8 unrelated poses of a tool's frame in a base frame.
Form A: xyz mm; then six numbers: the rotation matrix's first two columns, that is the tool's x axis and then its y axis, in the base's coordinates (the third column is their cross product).
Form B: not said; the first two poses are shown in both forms.
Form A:
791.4 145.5 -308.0 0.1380 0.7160 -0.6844 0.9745 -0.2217 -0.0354
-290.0 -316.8 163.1 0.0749 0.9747 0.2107 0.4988 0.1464 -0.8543
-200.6 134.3 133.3 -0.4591 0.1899 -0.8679 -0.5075 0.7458 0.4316
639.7 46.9 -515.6 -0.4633 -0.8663 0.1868 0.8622 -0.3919 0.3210
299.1 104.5 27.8 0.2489 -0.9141 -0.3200 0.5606 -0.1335 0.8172
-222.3 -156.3 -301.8 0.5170 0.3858 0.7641 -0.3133 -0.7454 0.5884
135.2 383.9 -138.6 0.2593 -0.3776 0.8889 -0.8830 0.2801 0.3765
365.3 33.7 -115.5 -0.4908 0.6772 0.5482 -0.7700 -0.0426 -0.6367
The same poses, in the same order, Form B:
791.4 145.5 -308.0; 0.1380 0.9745 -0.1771; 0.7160 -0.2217 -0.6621; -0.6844 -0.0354 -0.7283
-290.0 -316.8 163.1; 0.0749 0.4988 -0.8635; 0.9747 0.1464 0.1691; 0.2107 -0.8543 -0.4752
-200.6 134.3 133.3; -0.4591 -0.5075 0.7292; 0.1899 0.7458 0.6386; -0.8679 0.4316 -0.2460
639.7 46.9 -515.6; -0.4633 0.8622 -0.2049; -0.8663 -0.3919 0.3098; 0.1868 0.3210 0.9285
299.1 104.5 27.8; 0.2489 0.5606 -0.7897; -0.9141 -0.1335 -0.3828; -0.3200 0.8172 0.4792
-222.3 -156.3 -301.8; 0.5170 -0.3133 0.7966; 0.3858 -0.7454 -0.5436; 0.7641 0.5884 -0.2645
135.2 383.9 -138.6; 0.2593 -0.8830 -0.3911; -0.3776 0.2801 -0.8825; 0.8889 0.3765 -0.2608
365.3 33.7 -115.5; -0.4908 -0.7700 -0.4078; 0.6772 -0.0426 -0.7346; 0.5482 -0.6367 0.5424

